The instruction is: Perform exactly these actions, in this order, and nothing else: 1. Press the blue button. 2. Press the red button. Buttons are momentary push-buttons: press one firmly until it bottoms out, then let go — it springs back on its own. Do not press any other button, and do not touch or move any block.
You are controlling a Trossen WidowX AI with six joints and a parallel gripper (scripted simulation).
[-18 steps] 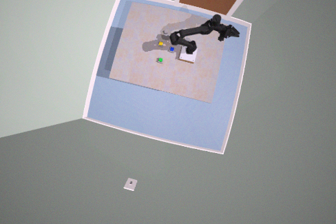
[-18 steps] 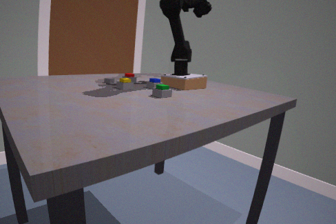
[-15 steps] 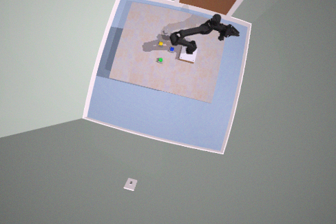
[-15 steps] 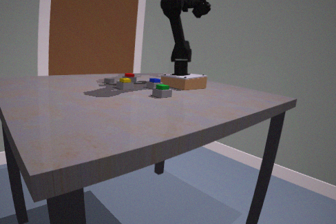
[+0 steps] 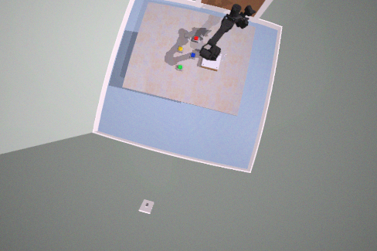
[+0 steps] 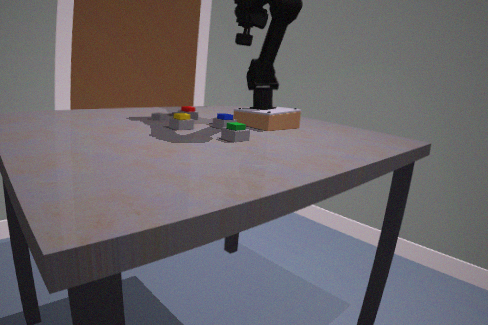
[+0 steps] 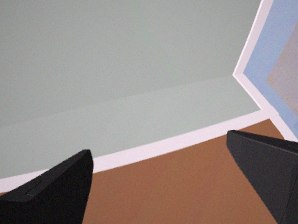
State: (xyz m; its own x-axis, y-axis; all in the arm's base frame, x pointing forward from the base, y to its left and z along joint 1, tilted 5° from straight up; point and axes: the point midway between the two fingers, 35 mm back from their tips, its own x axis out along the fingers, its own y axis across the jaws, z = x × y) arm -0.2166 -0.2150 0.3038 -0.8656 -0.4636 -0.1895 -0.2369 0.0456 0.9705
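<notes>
My gripper tip is now 41 cm short of the blue button, 31 cm above it and 24 cm to the right of it. Round my gripper tip: yellow button (53 cm ahead, 31 cm below, 19 cm to the left); then red button (39 cm ahead, 31 cm below, 7 cm to the left); then small grey block (49 cm ahead, 34 cm below, 5 cm to the left).
</notes>
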